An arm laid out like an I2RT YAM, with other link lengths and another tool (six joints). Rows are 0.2 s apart.
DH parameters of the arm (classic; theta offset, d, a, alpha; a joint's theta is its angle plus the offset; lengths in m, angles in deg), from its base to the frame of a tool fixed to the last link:
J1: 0 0.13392 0.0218 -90
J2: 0 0 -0.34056 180
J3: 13.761 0 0.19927 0
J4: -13.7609 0.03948 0.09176 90
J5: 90 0.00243 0 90
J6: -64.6 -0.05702 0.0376 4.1
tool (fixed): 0 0.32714 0 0
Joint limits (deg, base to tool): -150..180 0..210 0..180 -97..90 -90..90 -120..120
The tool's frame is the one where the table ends.
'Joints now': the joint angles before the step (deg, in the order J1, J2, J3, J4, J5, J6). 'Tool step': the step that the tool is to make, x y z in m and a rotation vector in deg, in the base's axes. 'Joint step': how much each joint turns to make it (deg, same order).
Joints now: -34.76 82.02 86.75 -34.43 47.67 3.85
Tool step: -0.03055 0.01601 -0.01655 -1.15 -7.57 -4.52
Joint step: 1.79 -5.22 -11.15 5.85 3.87 9.20
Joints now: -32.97 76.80 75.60 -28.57 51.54 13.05
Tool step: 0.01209 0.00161 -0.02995 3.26 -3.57 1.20
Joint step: 0.10 0.64 -3.27 1.06 -3.37 5.32
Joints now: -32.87 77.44 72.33 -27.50 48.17 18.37
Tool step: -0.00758 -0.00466 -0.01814 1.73 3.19 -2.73
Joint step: 0.00 2.46 0.97 -3.69 2.39 2.06
